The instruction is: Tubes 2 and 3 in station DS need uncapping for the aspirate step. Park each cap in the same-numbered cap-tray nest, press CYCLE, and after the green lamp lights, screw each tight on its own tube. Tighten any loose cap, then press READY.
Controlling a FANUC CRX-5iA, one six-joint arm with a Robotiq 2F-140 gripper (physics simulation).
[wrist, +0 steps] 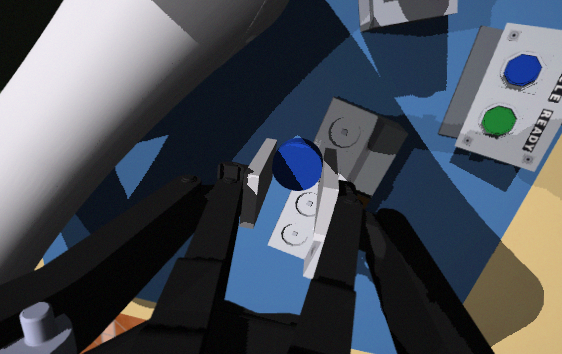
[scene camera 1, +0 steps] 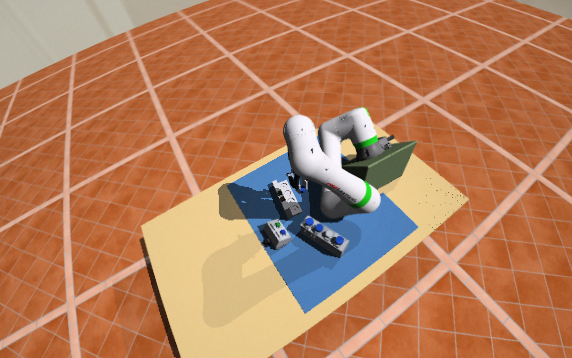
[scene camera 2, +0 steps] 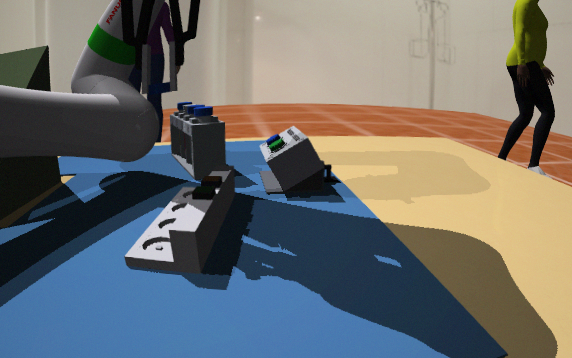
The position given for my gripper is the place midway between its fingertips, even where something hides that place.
I see my gripper (scene camera 2: 159,92), a green lamp (wrist: 499,120) and a mat (wrist: 279,86).
My gripper also shows in the wrist view (wrist: 298,163).
